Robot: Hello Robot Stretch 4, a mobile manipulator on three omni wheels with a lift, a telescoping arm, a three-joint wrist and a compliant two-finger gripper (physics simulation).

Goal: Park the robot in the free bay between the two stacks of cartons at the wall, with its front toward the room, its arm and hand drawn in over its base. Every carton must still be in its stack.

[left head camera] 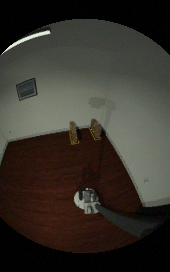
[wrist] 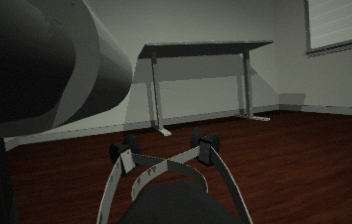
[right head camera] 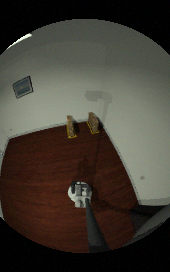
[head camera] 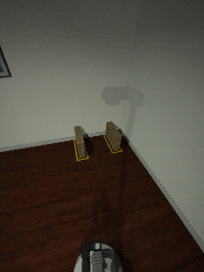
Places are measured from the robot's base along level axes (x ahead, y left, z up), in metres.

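Pixels of known places: gripper, fingertip midpoint: point(left head camera: 81, 208) point(wrist: 165, 143) point(right head camera: 72, 201).
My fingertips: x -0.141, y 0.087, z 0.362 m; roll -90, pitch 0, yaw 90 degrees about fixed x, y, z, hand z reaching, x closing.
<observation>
Behind a point stands the place of what it marks.
The left carton stack point(head camera: 80, 143) @[x 1.418, y 0.210, z 0.321 m] point(left head camera: 74, 132) @[x 1.425, y 0.193, z 0.316 m] point(right head camera: 70, 126) @[x 1.421, y 0.198, z 0.315 m] and the right carton stack point(head camera: 114, 137) @[x 1.592, y -0.384, z 0.281 m] point(left head camera: 95, 129) @[x 1.631, y -0.376, z 0.234 m] point(right head camera: 93, 123) @[x 1.569, y -0.394, z 0.266 m] stand upright at the far wall near the corner, each in a yellow floor outline. The bay point(head camera: 97, 143) is the strip of floor between them. My round light base point(left head camera: 80, 199) point(right head camera: 73, 194) @[x -0.042, y 0.100, z 0.187 m] stands some way out from the stacks, with part of it showing at the bottom of the head camera view. My gripper point(wrist: 165, 143) @[x -0.141, y 0.087, z 0.362 m] is open and empty in the wrist view, its two fingertips apart. How far the arm is drawn in is hard to tell.
A side wall point(head camera: 175, 125) @[x 1.006, y -0.912, z 0.914 m] runs from the corner along the right. A framed picture point(head camera: 4, 64) @[x 1.764, y 1.125, z 1.419 m] point(left head camera: 27, 89) @[x 1.719, y 1.320, z 1.463 m] point(right head camera: 23, 87) @[x 1.719, y 1.321, z 1.462 m] hangs on the far wall. In the wrist view, a long table point(wrist: 205, 49) @[x -2.511, y 0.684, z 0.898 m] stands by a wall, with a window point(wrist: 330, 22) @[x -2.353, y 2.214, z 1.087 m] to its right.
</observation>
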